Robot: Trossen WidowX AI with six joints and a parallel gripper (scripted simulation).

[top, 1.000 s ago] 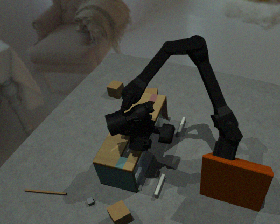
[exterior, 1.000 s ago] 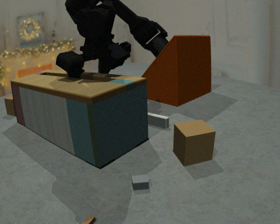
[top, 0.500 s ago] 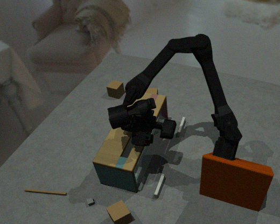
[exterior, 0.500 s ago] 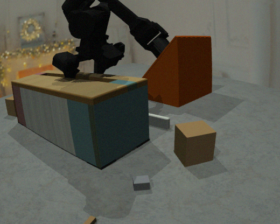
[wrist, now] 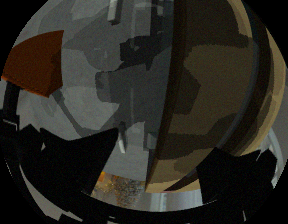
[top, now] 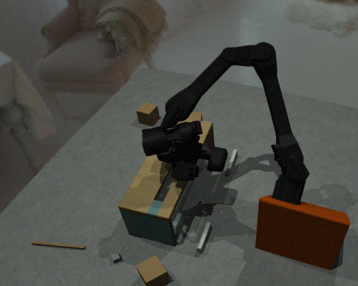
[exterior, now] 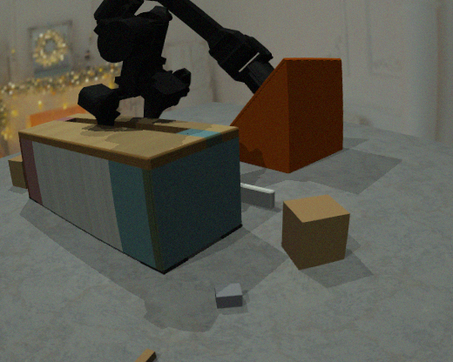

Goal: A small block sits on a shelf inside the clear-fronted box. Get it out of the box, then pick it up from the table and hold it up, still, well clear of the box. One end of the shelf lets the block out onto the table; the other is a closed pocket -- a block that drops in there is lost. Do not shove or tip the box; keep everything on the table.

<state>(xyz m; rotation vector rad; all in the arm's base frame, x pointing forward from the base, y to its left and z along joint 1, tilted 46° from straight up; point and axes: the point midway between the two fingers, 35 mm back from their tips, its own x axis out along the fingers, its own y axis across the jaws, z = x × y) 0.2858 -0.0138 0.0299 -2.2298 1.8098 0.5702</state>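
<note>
The tan block lies 5 cm ahead of my gripper tip and 1 cm to the right of it. Round my gripper tip: box: 3 cm to the left, 3 cm below, 3 cm ahead; then thin wooden stick: 39 cm to the left, 25 cm ahead, 9 cm below; then grey piece: 33 cm to the left, 8 cm below, 7 cm ahead.
</note>
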